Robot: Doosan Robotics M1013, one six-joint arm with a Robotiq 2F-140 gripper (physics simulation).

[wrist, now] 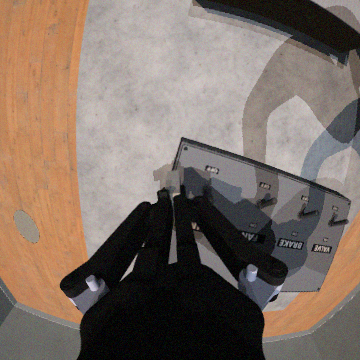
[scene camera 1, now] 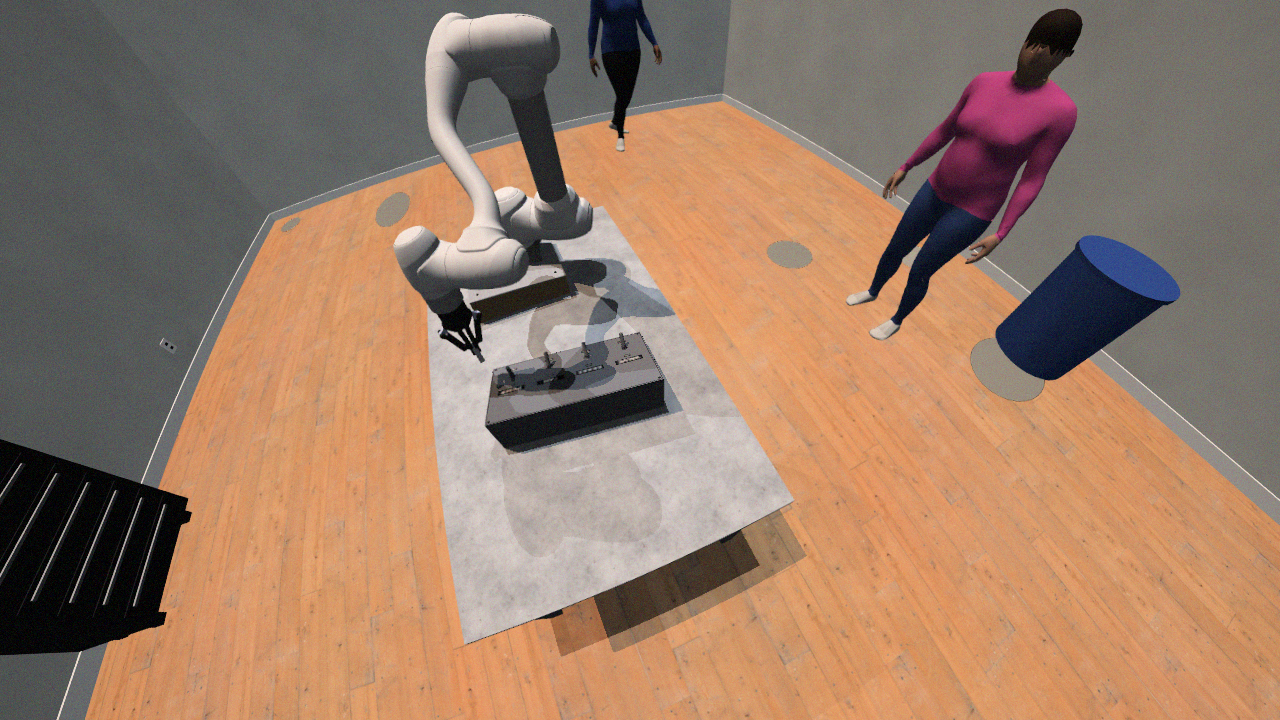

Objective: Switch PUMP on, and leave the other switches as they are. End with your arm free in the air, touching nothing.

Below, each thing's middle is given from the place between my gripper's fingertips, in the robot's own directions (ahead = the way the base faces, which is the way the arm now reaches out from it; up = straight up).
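Grey switch box [scene camera 1: 537, 401]: 250 mm to the left of my hand and 90 mm ahead of it, 80 mm below it.
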